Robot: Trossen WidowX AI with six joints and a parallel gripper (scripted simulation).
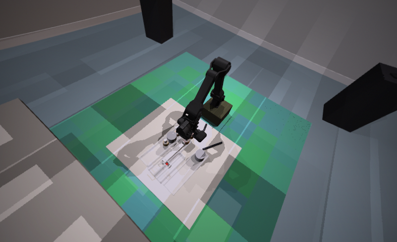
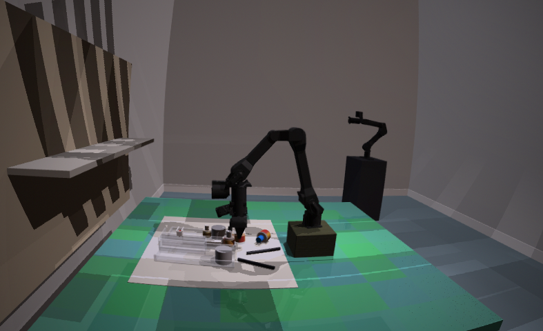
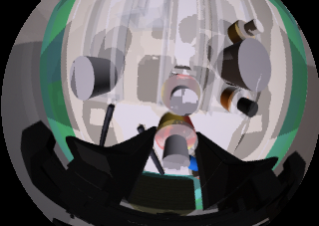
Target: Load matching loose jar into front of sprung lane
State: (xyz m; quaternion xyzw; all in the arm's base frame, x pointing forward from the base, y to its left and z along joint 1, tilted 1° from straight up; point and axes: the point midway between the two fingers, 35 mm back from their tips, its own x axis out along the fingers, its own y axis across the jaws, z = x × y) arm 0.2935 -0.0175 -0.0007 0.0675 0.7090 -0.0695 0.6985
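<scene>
My gripper tip is 19 cm short of the clear sprung lane, 1 cm to the left of it and 3 cm above it. The rest, counted from my gripper tip: red mark: 23 cm ahead, 1 cm to the right, 2 cm above.
</scene>
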